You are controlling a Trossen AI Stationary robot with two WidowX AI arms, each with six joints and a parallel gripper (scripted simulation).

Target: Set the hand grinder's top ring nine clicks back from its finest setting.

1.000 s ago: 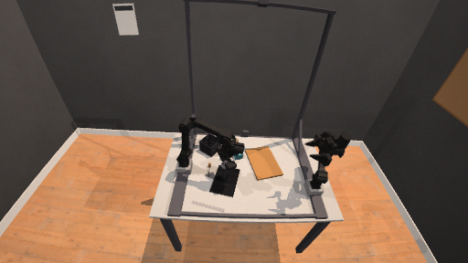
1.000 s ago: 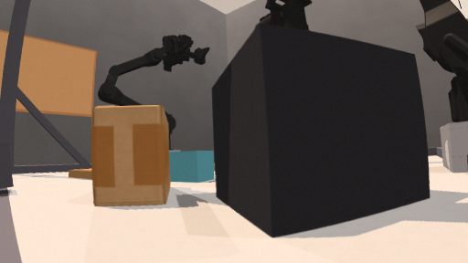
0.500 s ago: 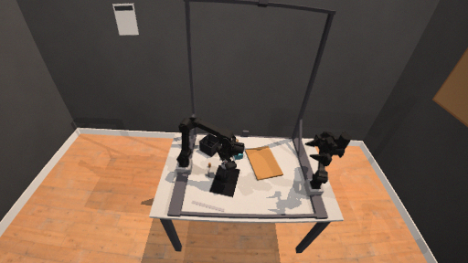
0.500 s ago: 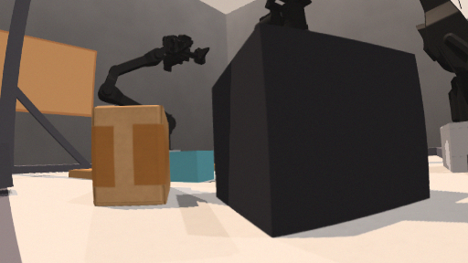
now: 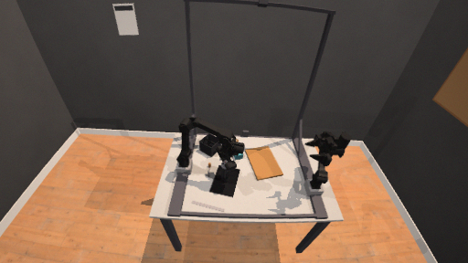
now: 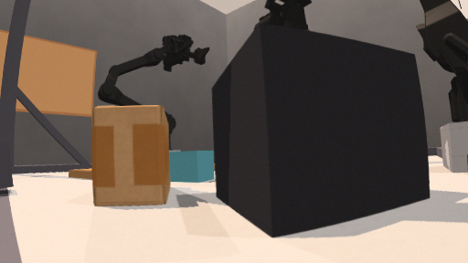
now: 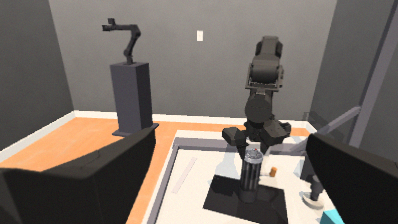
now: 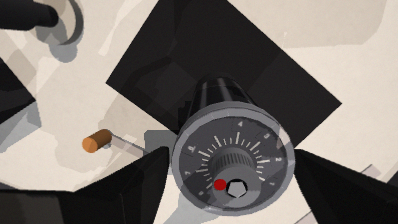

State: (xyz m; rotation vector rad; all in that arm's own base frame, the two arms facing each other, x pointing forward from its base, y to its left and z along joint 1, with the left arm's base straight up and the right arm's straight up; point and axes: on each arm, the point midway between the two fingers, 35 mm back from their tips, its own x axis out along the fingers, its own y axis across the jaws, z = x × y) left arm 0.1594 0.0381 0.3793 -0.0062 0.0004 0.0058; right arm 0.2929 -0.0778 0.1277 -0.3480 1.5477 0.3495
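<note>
The grey top ring is 3 cm below my right hand. Also, from my right hand: black mat 18 cm below, 1 cm to the left; teal block 23 cm behind, 16 cm below, 6 cm to the left; orange-knobbed handle 17 cm below, 12 cm to the right, 5 cm behind.
</note>
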